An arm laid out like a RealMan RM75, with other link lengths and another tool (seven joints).
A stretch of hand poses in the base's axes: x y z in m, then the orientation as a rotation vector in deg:
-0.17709, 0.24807, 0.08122, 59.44, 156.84, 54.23
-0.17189, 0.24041, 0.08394, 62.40, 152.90, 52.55
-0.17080, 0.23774, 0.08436, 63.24, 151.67, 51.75
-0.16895, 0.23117, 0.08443, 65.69, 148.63, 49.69
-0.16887, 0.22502, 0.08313, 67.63, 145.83, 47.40
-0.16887, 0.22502, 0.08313, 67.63, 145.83, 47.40
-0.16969, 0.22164, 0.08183, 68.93, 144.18, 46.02
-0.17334, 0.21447, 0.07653, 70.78, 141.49, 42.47
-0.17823, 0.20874, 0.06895, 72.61, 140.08, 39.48
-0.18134, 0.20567, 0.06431, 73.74, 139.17, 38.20
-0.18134, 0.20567, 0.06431, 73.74, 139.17, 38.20
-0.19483, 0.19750, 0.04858, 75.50, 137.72, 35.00
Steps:
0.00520, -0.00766, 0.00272, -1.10, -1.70, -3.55
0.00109, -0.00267, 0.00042, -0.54, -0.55, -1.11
0.00185, -0.00657, 0.00007, -1.32, -1.12, -2.96
0.00008, -0.00615, -0.00130, -1.54, -1.10, -2.66
0.00000, 0.00000, 0.00000, 0.00, 0.00, 0.00
-0.00082, -0.00338, -0.00130, -0.88, -0.53, -1.66
-0.00365, -0.00717, -0.00530, -2.40, -0.84, -2.80
-0.00489, -0.00573, -0.00758, -1.80, 0.17, -2.08
-0.00311, -0.00307, -0.00464, -0.72, 0.04, -1.21
0.00000, 0.00000, 0.00000, 0.00, 0.00, 0.00
-0.01349, -0.00817, -0.01573, -1.94, 0.26, -2.10

